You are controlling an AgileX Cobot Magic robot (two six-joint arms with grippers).
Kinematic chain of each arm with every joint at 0, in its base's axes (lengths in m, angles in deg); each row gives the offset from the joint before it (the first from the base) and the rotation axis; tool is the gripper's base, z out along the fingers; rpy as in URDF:
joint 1: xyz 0 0 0.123 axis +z
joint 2: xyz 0 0 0 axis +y
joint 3: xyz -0.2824 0 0.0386 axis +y
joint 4: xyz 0.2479 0 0.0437 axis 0.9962 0 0.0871
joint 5: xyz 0 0 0 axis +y
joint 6: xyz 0.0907 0 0.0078 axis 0.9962 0 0.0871
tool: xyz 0 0 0 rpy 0 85 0
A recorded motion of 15 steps. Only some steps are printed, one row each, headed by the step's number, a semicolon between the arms.
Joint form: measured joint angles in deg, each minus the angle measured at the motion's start. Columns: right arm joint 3, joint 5, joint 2, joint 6, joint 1, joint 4; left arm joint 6, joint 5, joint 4, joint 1, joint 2, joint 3.
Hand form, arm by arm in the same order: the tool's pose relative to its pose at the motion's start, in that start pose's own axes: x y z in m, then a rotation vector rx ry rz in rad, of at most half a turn. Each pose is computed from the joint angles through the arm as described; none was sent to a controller.
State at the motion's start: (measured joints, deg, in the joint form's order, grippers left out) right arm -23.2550 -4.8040 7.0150 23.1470 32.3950 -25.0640; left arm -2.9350 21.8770 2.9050 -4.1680 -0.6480 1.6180
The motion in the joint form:
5: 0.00 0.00 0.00 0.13 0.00 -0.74; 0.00 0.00 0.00 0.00 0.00 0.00
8: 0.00 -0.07 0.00 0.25 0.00 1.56; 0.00 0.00 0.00 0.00 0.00 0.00
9: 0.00 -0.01 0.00 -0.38 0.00 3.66; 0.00 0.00 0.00 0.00 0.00 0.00
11: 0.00 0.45 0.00 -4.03 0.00 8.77; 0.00 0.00 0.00 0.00 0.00 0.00
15: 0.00 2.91 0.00 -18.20 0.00 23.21; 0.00 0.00 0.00 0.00 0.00 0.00
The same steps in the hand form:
5: 0.0000 0.0001 0.0000 -0.0010 0.0004 -0.0106; 0.0000 0.0000 0.0000 0.0000 0.0000 0.0000
8: -0.0002 -0.0001 0.0000 0.0016 -0.0020 0.0315; 0.0000 0.0000 0.0000 0.0000 0.0000 0.0000
9: -0.0002 -0.0004 0.0000 0.0049 -0.0022 0.0570; 0.0000 0.0000 0.0000 0.0000 0.0000 0.0000
11: 0.0003 -0.0013 0.0000 0.0142 0.0029 0.0822; 0.0000 0.0000 0.0000 0.0000 0.0000 0.0000
15: 0.0040 -0.0030 -0.0001 0.0349 0.0426 0.0869; 0.0000 0.0000 0.0000 0.0000 0.0000 0.0000

